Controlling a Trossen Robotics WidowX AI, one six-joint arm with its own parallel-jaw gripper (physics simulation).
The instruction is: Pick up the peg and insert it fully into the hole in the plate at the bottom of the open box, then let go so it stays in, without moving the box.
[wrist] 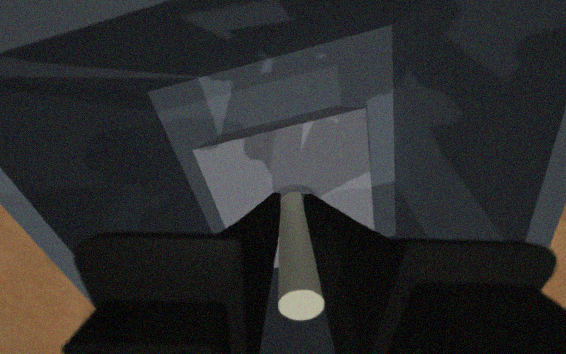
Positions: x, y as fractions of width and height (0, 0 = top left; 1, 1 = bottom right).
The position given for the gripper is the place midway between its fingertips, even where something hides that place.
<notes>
In view: the gripper (0.52, 0.57), a blue-grey box (0.19, 0.31), a peg (0.53, 0.84) and a light grey plate (0.58, 0.43).
</notes>
